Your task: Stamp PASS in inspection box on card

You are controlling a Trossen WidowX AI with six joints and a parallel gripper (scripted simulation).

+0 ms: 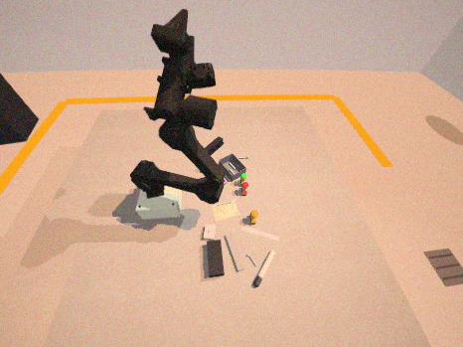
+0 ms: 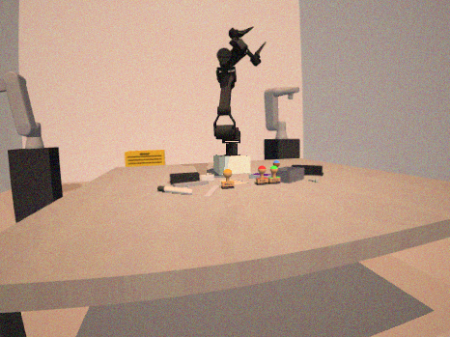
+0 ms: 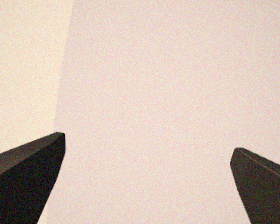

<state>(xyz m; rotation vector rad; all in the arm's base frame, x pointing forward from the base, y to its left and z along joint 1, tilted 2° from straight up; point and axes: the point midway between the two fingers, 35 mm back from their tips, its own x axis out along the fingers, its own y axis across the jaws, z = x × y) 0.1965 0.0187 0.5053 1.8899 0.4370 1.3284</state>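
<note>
Right now my gripper tip is 16 cm short of the green-knobbed stamp, 5 cm to the left of it and 59 cm above it. Also, from my gripper tip: grey tray (14 cm ahead, 3 cm to the left, 60 cm below); then blue-knobbed stamp (3 cm ahead, 5 cm to the left, 59 cm below); then purple ink pad (4 cm ahead, 3 cm to the right, 60 cm below).
</note>
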